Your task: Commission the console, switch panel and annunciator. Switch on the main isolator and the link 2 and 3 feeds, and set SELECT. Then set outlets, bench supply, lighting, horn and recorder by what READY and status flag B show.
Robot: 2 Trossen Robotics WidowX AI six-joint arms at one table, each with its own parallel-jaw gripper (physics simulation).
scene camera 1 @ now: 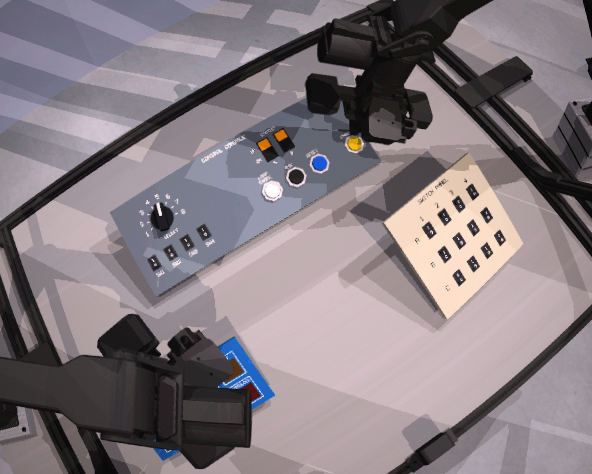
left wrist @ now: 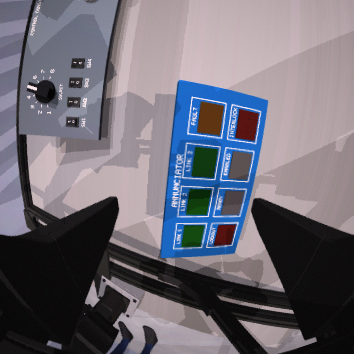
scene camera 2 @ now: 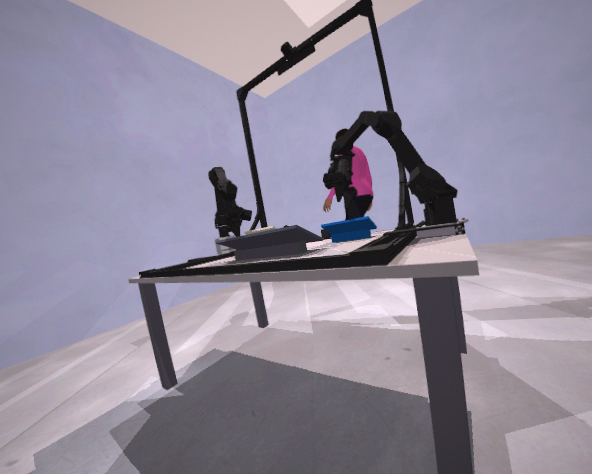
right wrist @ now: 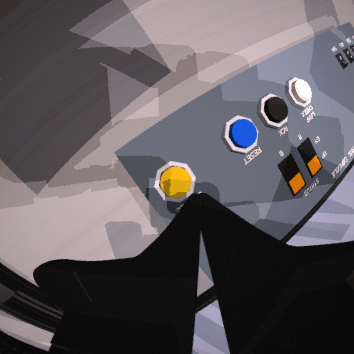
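Pixels of known places: left gripper, between the fingertips: (left wrist: 185,204) (scene camera 2: 342,205); right gripper, between the fingertips: (scene camera 1: 352,133) (right wrist: 197,199); left arm's base, origin of its link: (scene camera 1: 1,410) (left wrist: 115,298) (scene camera 2: 442,223); right arm's base, origin of its link: (scene camera 2: 224,237).
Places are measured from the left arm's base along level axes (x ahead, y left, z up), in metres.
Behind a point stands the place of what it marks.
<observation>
The grey control console (scene camera 1: 235,200) {z 0.033, x 0.499, y 0.207 m} (left wrist: 60,117) {z 0.034, x 0.353, y 0.175 m} (right wrist: 200,130) {z 0.018, x 0.668, y 0.214 m} has its SELECT knob (scene camera 1: 161,217) {z 0.064, x 0.387, y 0.203 m} (left wrist: 44,91) {z 0.059, x 0.386, y 0.191 m} pointing at 5. Status flags A (right wrist: 309,157) {z 0.050, x 0.571, y 0.265 m} and B (right wrist: 291,175) {z 0.050, x 0.600, y 0.273 m} show orange at their UP ends. My right gripper (right wrist: 197,199) {z 0.062, x 0.699, y 0.240 m} is shut and empty, its tips beside the yellow ENABLE button (scene camera 1: 354,144) {z 0.034, x 0.701, y 0.236 m} (right wrist: 176,181) {z 0.035, x 0.702, y 0.238 m}; contact cannot be told. The cream switch panel (scene camera 1: 410,240) {z 0.071, x 0.708, y 0.040 m} has small rockers, positions too small to read. My left gripper (left wrist: 185,204) {z 0.115, x 0.362, y -0.060 m} is open and empty above the blue annunciator (left wrist: 175,150) {z 0.053, x 0.378, y -0.025 m} (scene camera 2: 350,229) {z 0.014, x 0.362, y -0.083 m}. Its READY window (left wrist: 230,202) {z 0.021, x 0.344, y -0.099 m} is grey; the LINK windows are green.
The console also carries a blue RESET button (scene camera 1: 319,163) {z 0.035, x 0.638, y 0.221 m} (right wrist: 242,133) {z 0.035, x 0.641, y 0.222 m}, a black ACK button (scene camera 1: 296,177) {z 0.034, x 0.597, y 0.210 m} (right wrist: 275,110) {z 0.035, x 0.602, y 0.213 m} and a white LAMP CHECK button (scene camera 1: 272,190) {z 0.035, x 0.557, y 0.201 m} (right wrist: 302,91) {z 0.035, x 0.559, y 0.204 m}. In scene camera 1 the left arm covers much of the annunciator. A person in pink (scene camera 2: 362,172) stands behind the table.
</observation>
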